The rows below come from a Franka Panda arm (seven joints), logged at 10 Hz.
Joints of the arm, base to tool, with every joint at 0 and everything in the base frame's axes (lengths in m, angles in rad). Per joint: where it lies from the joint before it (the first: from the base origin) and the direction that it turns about. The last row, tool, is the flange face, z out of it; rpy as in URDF.
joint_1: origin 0.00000 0.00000 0.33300 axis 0 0 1
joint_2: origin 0.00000 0.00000 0.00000 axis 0 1 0
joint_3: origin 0.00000 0.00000 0.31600 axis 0 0 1
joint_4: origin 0.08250 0.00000 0.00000 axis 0 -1 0
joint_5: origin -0.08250 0.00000 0.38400 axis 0 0 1
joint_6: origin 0.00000 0.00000 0.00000 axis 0 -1 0
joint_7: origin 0.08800 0.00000 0.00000 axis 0 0 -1
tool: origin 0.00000 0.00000 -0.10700 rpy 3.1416 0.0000 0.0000
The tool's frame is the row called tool.
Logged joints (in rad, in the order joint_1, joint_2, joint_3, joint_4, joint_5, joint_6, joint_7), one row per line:
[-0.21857, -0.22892, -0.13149, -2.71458, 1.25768, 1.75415, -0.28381]
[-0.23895, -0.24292, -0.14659, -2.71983, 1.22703, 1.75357, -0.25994]
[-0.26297, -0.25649, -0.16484, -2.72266, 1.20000, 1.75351, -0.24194]
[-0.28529, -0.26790, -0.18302, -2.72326, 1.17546, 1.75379, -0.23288]
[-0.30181, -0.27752, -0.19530, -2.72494, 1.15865, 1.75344, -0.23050]
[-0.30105, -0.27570, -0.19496, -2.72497, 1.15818, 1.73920, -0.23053]
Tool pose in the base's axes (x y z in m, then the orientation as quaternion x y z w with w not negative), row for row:
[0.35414, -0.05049, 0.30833, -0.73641, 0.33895, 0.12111, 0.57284]
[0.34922, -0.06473, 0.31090, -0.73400, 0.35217, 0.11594, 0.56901]
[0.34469, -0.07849, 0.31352, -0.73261, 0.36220, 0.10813, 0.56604]
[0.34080, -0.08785, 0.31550, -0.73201, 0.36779, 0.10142, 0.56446]
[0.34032, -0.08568, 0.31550, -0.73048, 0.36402, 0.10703, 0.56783]
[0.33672, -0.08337, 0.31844, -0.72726, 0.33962, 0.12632, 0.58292]
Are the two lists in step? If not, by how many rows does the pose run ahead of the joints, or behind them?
The pose runs 1 row ahead of the joints: the pose in row i belongs to the joints in row i + 1.
